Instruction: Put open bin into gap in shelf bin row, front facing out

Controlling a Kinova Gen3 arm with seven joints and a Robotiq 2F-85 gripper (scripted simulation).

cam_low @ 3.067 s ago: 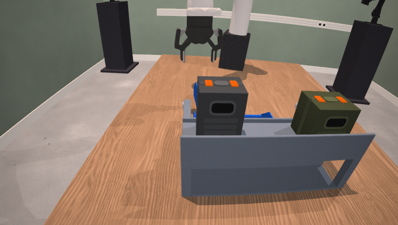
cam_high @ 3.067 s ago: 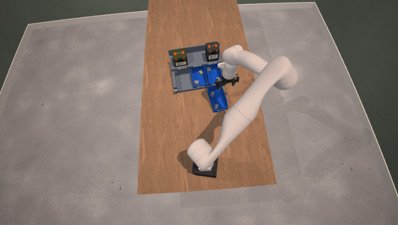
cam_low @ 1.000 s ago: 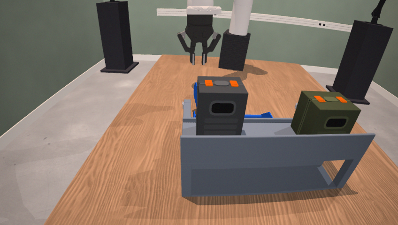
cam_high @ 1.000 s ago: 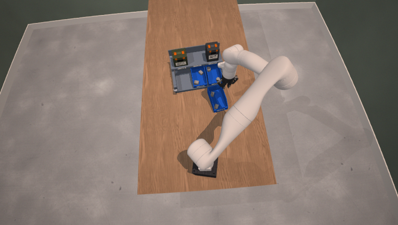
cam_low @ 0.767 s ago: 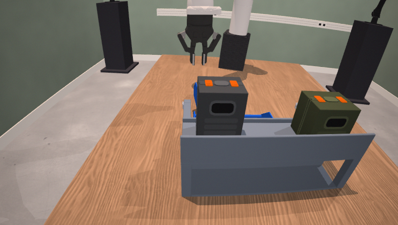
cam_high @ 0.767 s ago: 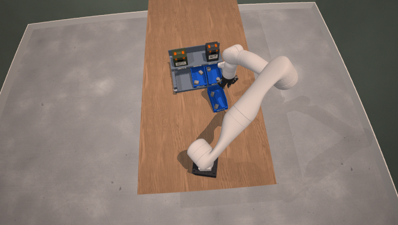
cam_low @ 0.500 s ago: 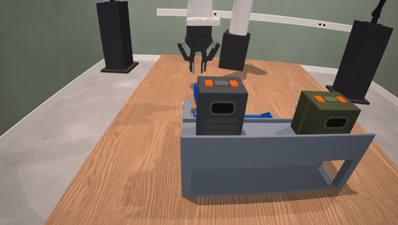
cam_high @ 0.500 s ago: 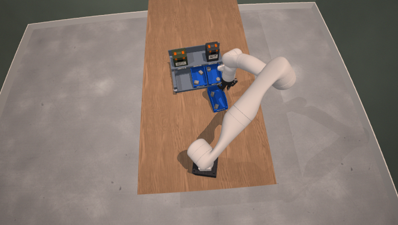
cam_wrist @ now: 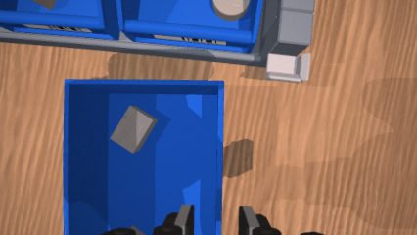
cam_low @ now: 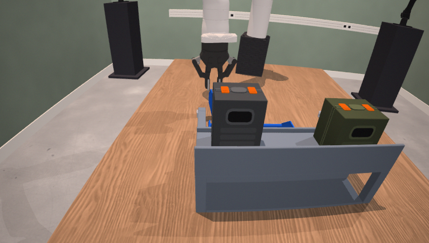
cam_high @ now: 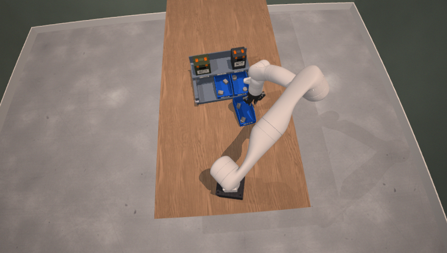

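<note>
My hand is 100 mm above the grey part, 80 mm to the right of it and 30 mm short of it. From my hand the other things lie so: grey shelf: 210 mm ahead, 180 mm to the left, 40 mm below.
</note>
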